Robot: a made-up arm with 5 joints.
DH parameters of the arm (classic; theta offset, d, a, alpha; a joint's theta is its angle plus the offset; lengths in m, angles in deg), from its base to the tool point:
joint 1: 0 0.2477 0 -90
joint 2: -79.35 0 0.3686 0
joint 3: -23.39 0 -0.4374 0
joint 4: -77.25 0 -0.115 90
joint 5: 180 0.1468 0 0
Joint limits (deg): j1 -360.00..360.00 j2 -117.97..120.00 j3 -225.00..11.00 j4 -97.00..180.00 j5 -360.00..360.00
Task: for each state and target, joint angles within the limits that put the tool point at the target. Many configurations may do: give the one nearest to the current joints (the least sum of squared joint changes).
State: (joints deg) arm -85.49 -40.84 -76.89 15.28 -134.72
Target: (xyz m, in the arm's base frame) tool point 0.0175 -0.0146 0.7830
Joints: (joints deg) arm -39.84 -93.24 -36.85 29.87 -134.72
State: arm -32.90 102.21 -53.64 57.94 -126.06
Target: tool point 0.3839 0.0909 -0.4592
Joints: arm 13.32 93.58 -89.67 43.37 -126.06
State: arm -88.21 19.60 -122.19 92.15 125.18
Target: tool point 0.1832 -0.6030 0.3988
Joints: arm -73.10 17.36 -96.07 110.66 125.18
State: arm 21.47 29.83 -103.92 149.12 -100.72
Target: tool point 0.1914 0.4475 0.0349
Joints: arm 66.84 55.77 -90.71 142.36 -100.72
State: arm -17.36 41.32 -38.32 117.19 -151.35
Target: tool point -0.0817 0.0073 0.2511
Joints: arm -5.11 49.57 4.55 126.73 -151.35
